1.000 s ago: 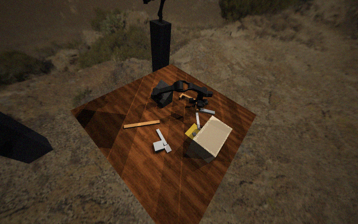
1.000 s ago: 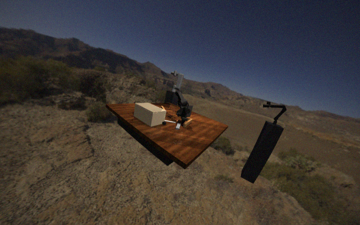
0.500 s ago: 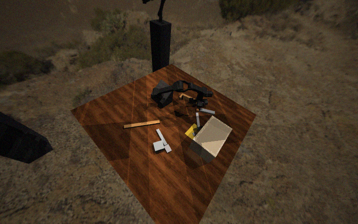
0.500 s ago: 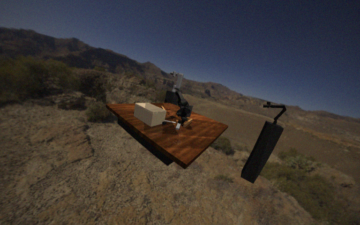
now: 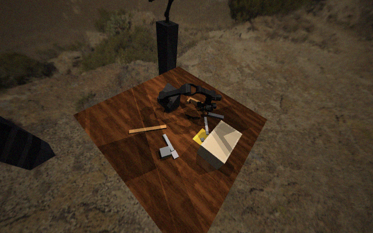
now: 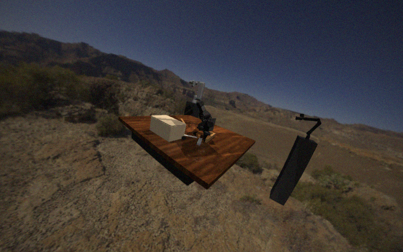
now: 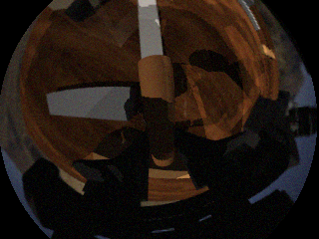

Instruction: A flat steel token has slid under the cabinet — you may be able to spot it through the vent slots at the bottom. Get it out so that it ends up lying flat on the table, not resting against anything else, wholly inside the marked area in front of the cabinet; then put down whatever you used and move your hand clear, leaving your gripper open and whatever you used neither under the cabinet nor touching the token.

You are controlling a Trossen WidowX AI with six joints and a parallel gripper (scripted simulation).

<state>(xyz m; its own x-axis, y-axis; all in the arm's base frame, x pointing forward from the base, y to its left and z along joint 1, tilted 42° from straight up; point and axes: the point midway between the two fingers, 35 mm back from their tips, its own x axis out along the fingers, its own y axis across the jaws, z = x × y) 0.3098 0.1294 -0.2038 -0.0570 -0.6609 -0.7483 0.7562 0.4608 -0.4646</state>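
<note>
Now: gripper tip 12 cm short of the grey bar and 3 cm to the right of it. The rest, counted from my gripper tip: steel token: 28 cm to the right, 18 cm ahead; then wooden stick: 53 cm to the right, 22 cm behind; then grey scraper: 52 cm to the right, 4 cm ahead.
</note>
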